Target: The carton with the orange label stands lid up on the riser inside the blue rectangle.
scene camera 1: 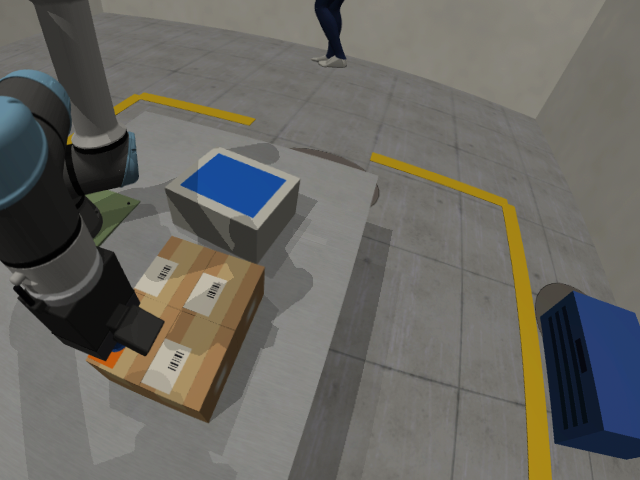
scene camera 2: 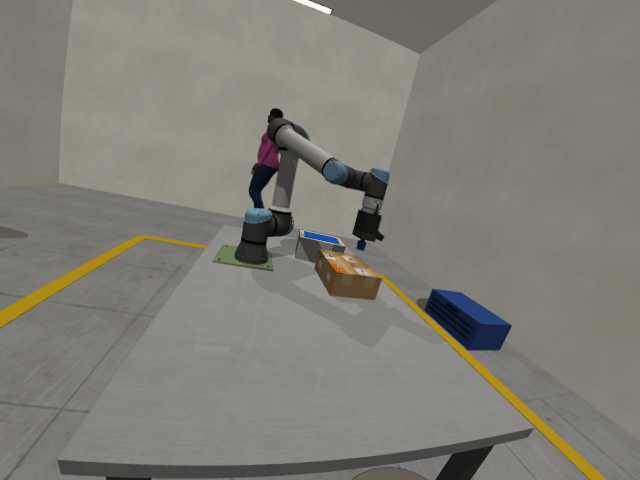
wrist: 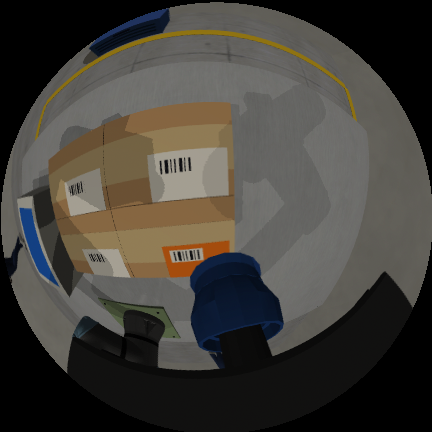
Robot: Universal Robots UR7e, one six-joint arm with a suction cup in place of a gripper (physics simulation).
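Where they show: hand at its tool point: [scene camera 2: 360, 249] [wrist: 226, 281]; arm's base at its link origin: [scene camera 2: 251, 258] [wrist: 143, 320].
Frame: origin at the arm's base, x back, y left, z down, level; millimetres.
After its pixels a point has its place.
Note:
The carton with the orange label [scene camera 1: 129, 367] @[z -98, x -376, y -276 mm] [scene camera 2: 339, 283] @[z -51, x -325, y -294 mm] [wrist: 150, 242] @[z -97, x -361, y -196 mm] stands lid up on the table, in a tight block with three white-labelled cartons. Its orange label [scene camera 2: 338, 268] @[z -99, x -322, y -256 mm] faces up and is partly covered by my cup in scene camera 1 and the wrist view. The riser [scene camera 1: 211, 232] @[z -36, x -362, y 77 mm] [scene camera 2: 305, 251] @[z -43, x -281, y 94 mm] [wrist: 48, 220] @[z -74, x -418, y 65 mm] is a pale grey box beside the block, with a filled blue rectangle [scene camera 1: 235, 183] @[z -115, x -386, y 172 mm] [scene camera 2: 321, 237] @[z -115, x -381, y 176 mm] [wrist: 35, 245] @[z -115, x -384, y 143 mm] on its top. Nothing stands on it. My gripper [scene camera 1: 117, 348] [scene camera 2: 360, 246] [wrist: 225, 267], a blue suction cup, is open, pointing down above the cartons, apart from them.
The white-labelled cartons [scene camera 1: 237, 276] @[z -97, x -480, y -56 mm] [scene camera 1: 199, 361] @[z -97, x -477, y -229 mm] [wrist: 185, 135] @[z -97, x -470, y -255 mm] touch the orange-labelled one. The arm's green base plate [scene camera 1: 116, 209] @[z 1, x -69, y 94 mm] [scene camera 2: 224, 255] @[z 2, x 120, y -3 mm] [wrist: 170, 325] @[z -1, x 27, y -93 mm] is on the table [scene camera 2: 289, 392] @[z 6, x -53, y -734 mm]. A blue cabinet [scene camera 1: 599, 361] [scene camera 2: 485, 325] stands on the floor. A person [scene camera 1: 330, 31] [scene camera 2: 267, 152] stands beyond the table.

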